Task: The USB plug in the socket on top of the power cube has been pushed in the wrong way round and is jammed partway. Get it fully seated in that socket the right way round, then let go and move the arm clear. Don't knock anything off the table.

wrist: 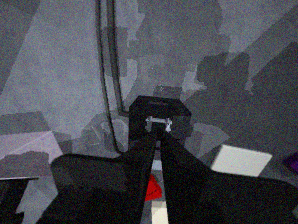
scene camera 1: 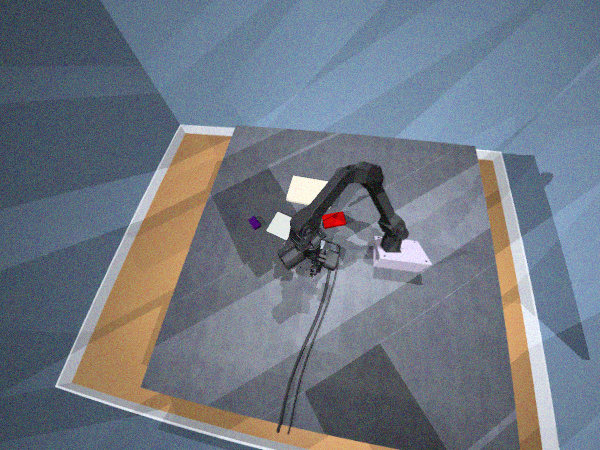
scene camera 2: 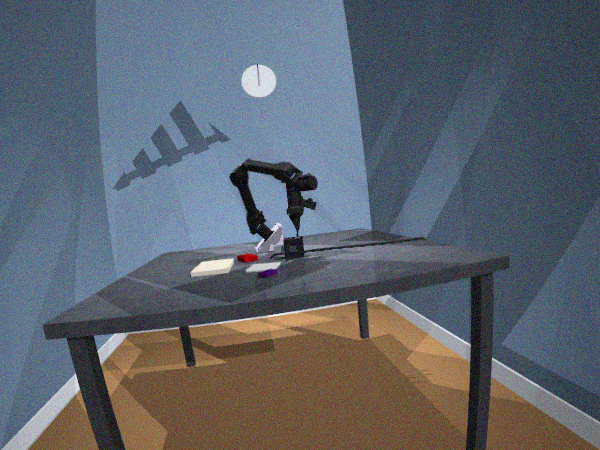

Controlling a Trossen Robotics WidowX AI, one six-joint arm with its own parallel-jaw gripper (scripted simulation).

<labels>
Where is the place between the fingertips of my gripper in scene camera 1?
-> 311, 259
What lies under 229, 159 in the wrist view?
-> A white square tile.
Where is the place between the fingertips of my gripper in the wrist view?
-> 158, 133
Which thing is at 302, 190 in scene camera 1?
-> A cream pad.
</labels>
